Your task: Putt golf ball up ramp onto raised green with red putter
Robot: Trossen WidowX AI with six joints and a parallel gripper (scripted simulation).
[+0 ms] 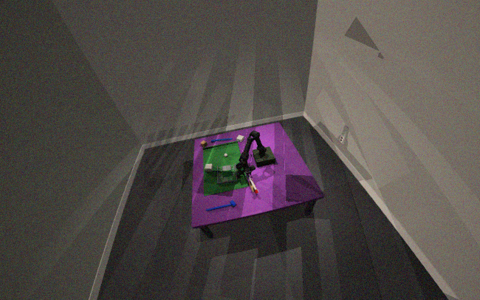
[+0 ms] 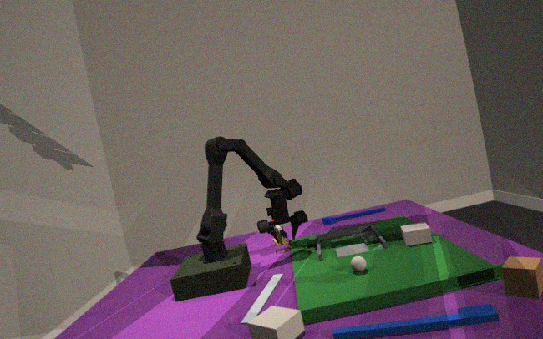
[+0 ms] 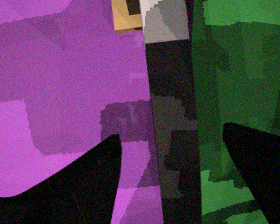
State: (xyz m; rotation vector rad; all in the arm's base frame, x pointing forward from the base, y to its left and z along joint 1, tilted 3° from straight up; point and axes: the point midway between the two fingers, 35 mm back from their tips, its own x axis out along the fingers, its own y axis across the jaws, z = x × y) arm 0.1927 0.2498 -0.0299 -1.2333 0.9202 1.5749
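My gripper tip is now 43 cm to the left of the white strip, 3 cm above it and 1 cm past it. From my gripper tip the other things lie so: stand (12 cm to the left, 4 cm behind); grey frame (23 cm ahead, 6 cm to the right, 2 cm below); putter (11 cm to the left, 4 cm behind, 3 cm above).
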